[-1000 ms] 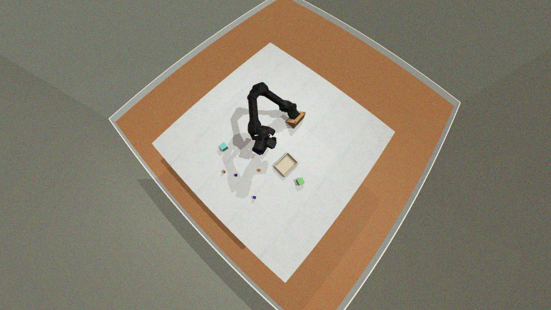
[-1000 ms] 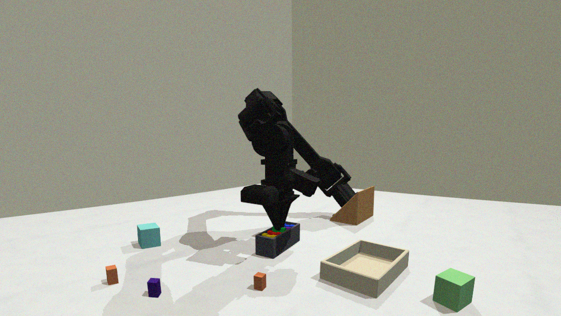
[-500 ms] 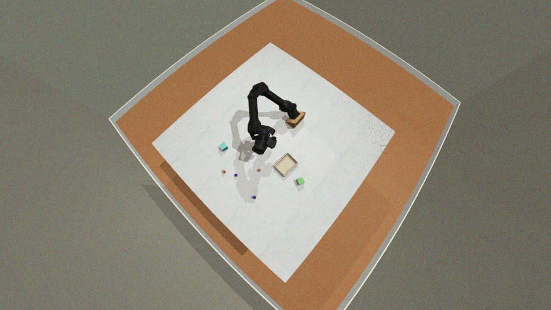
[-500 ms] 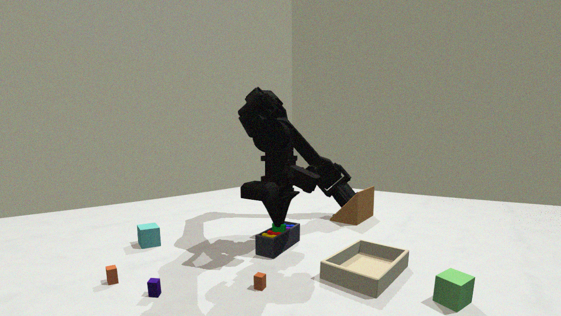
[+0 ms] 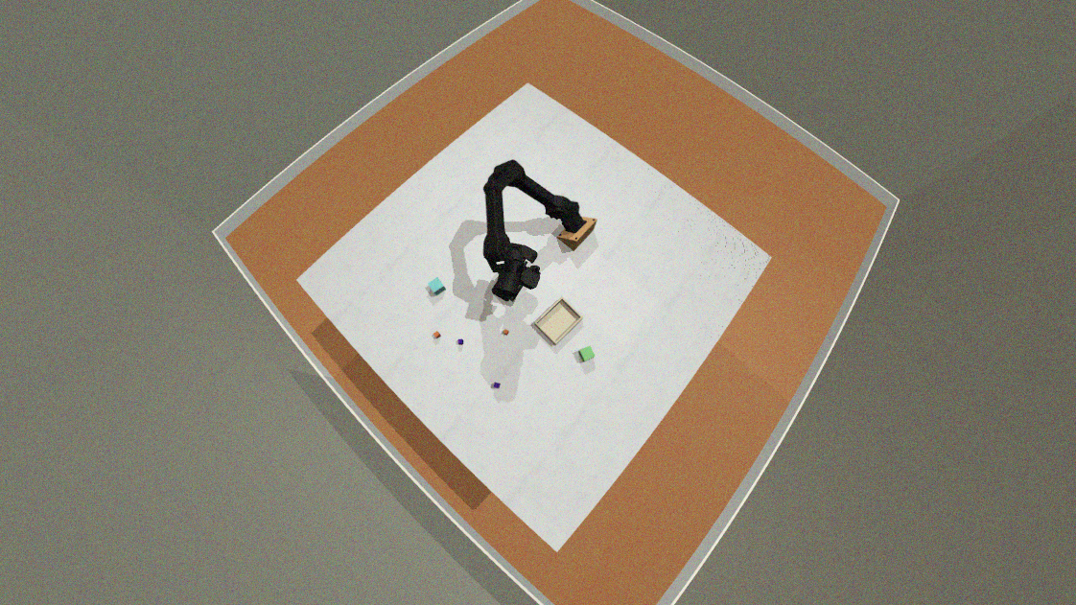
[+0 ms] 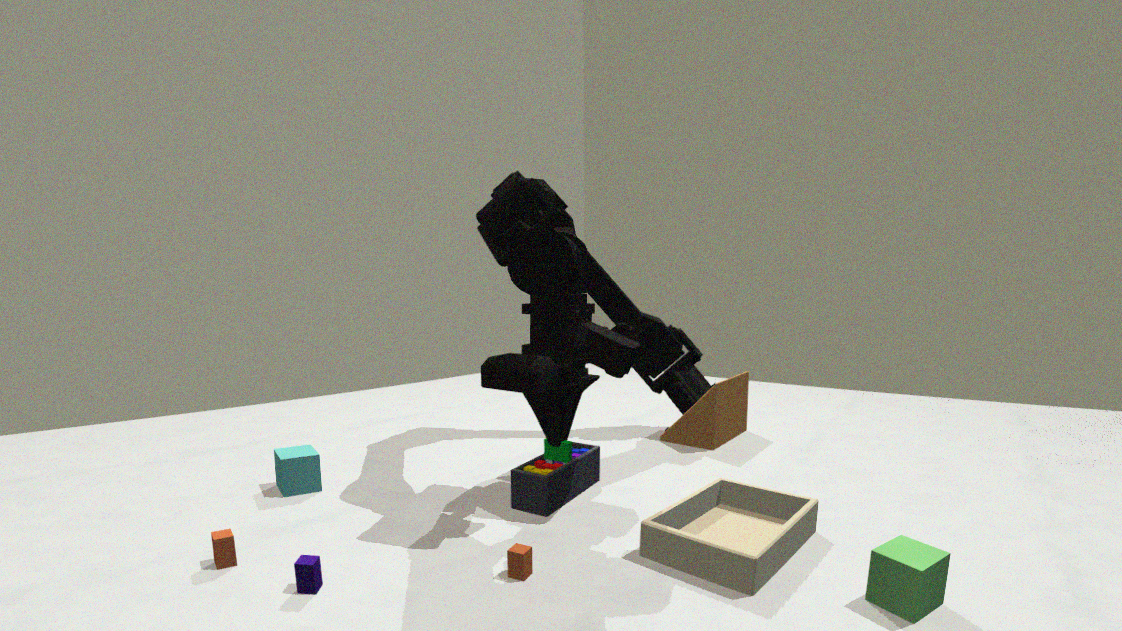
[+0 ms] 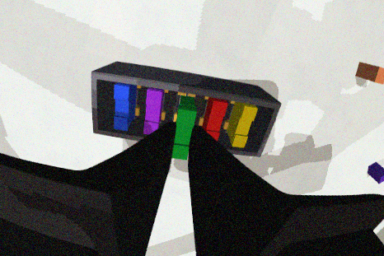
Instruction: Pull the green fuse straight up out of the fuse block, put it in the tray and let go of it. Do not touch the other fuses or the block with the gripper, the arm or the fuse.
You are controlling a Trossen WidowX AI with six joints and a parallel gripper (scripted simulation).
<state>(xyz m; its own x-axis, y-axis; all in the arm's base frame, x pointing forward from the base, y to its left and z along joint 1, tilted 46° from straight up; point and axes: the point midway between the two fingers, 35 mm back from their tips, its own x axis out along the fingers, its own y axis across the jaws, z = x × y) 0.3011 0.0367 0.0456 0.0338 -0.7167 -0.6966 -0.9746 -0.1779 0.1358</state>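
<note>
Now: gripper tip 2 cm past the purple fuse and 3 cm above it. From my gripper tip the other things lie so: blue fuse: 4 cm behind, 1 cm to the right, 3 cm below; green fuse: 1 cm below; red fuse: 2 cm ahead, 3 cm below.
</note>
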